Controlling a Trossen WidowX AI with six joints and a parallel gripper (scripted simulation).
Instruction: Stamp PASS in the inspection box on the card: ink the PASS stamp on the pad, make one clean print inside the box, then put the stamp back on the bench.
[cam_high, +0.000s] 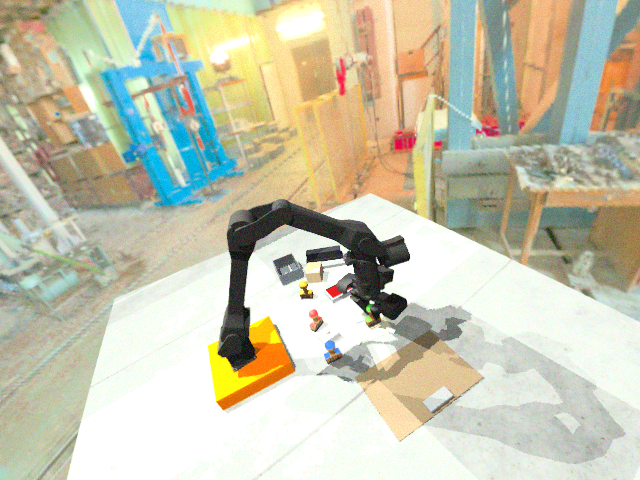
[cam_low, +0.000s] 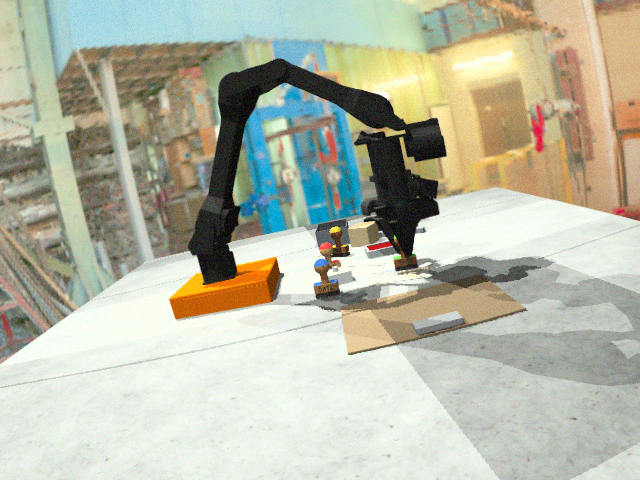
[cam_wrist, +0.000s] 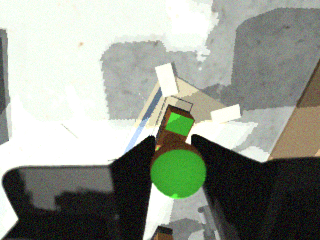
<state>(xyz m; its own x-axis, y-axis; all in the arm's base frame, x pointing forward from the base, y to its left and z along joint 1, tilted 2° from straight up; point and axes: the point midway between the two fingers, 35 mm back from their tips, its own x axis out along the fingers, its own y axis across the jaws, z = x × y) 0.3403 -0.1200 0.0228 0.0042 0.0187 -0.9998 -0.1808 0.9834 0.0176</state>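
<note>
The card lies 10 mm behind my gripper tip and 30 mm below it. The rest, counted from my gripper tip: green-knobbed stamp (right at my gripper tip); red-knobbed stamp (120 mm behind, 100 mm to the left, 10 mm below); blue-knobbed stamp (150 mm behind, 10 mm to the right, 10 mm below).
</note>
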